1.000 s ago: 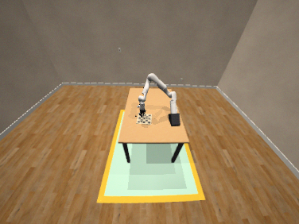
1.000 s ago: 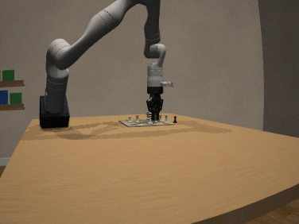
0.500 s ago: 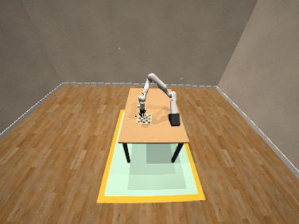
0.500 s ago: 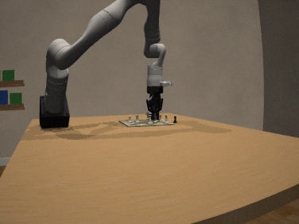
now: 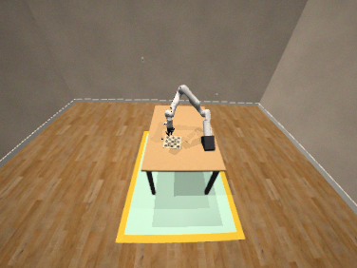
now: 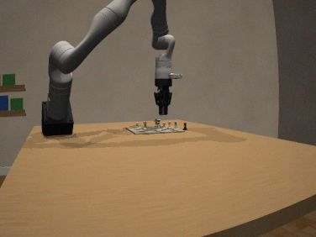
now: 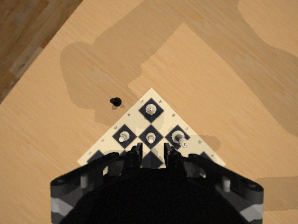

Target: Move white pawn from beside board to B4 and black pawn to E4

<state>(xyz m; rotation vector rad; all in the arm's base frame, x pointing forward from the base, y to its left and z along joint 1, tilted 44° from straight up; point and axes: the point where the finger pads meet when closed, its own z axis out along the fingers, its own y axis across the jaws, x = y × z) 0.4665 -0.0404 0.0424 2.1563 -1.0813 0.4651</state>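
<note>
Right now my hand is 100 mm short of the black pawn, 20 mm to the left of it and 80 mm above it. The rest, counted from my hand: chessboard (30 mm behind, 40 mm to the left, 90 mm below).
</note>
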